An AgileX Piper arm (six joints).
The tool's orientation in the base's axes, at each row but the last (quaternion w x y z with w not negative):
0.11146 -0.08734 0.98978 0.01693
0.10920 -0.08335 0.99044 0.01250
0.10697 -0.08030 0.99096 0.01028
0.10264 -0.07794 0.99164 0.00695
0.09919 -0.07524 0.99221 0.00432
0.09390 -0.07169 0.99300 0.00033
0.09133 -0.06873 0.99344 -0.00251
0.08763 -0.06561 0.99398 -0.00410
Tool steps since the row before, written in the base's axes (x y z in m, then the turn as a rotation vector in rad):
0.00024 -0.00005 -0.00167 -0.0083 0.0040 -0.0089
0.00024 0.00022 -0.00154 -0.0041 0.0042 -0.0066
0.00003 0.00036 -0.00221 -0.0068 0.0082 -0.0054
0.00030 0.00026 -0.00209 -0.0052 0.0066 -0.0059
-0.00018 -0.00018 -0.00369 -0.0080 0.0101 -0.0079
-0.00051 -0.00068 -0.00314 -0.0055 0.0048 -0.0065
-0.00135 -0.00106 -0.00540 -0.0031 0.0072 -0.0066
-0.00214 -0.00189 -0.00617 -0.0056 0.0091 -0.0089
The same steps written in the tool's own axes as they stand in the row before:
0.00015 -0.00012 0.00168 0.0093 0.0053 0.0071
0.00007 0.00017 0.00156 0.0047 0.0048 0.0057
0.00039 0.00034 0.00218 0.0064 0.0092 0.0042
0.00010 0.00021 0.00211 0.0052 0.0073 0.0049
0.00093 -0.00013 0.00358 0.0078 0.0112 0.0064
0.00118 -0.00056 0.00298 0.0059 0.0056 0.0054
0.00244 -0.00077 0.00506 0.0032 0.0077 0.0060
0.00341 -0.00147 0.00569 0.0058 0.0099 0.0078

